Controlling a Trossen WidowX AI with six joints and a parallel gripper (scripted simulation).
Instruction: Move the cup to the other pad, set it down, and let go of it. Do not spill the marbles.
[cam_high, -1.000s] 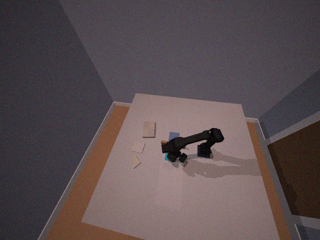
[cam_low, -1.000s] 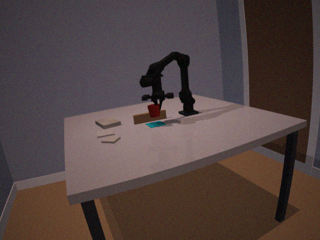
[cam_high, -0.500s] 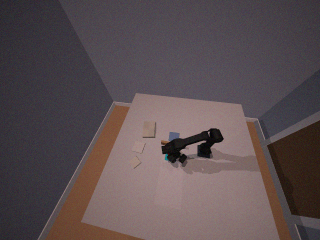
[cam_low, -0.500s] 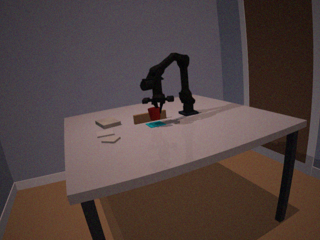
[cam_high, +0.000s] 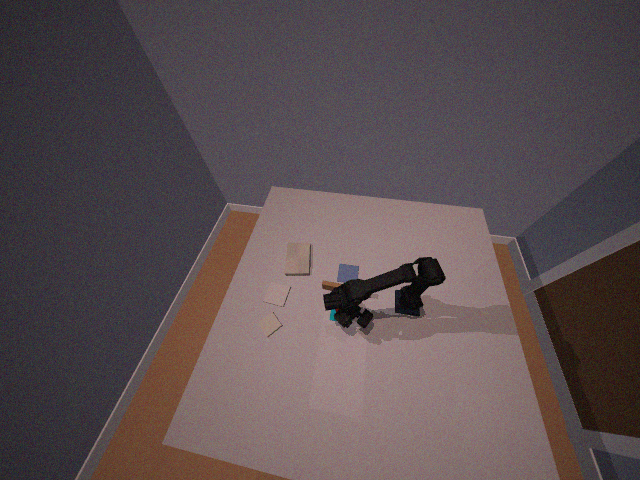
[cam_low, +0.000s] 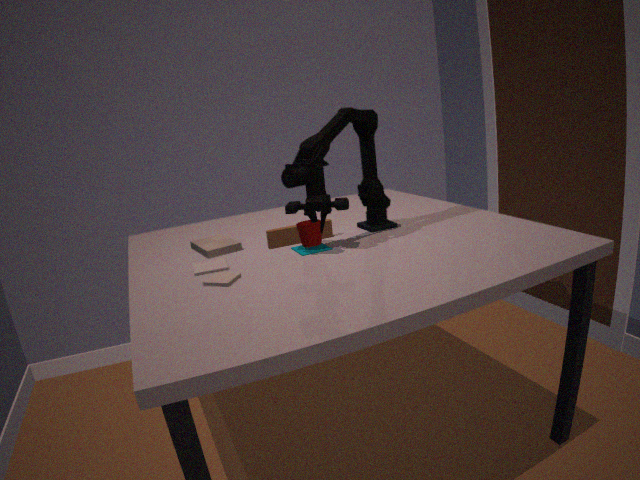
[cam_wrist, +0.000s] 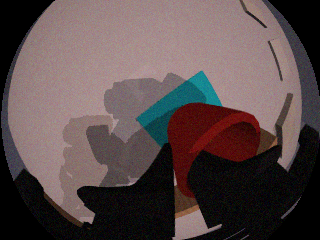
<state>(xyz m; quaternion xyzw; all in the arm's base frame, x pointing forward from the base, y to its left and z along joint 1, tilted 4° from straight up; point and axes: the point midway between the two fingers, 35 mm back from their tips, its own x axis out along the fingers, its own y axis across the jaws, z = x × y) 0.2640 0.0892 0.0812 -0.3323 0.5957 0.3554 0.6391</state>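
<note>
My gripper tip is now 30 mm short of the teal pad, 20 mm to the left of it and 60 mm above it. Also, from my gripper tip: wooden bar 20 mm ahead, 110 mm to the right, 30 mm below; pale blue pad 10 mm ahead, 200 mm to the right, 60 mm below; red cup 30 mm ahead, 20 mm to the right.
</note>
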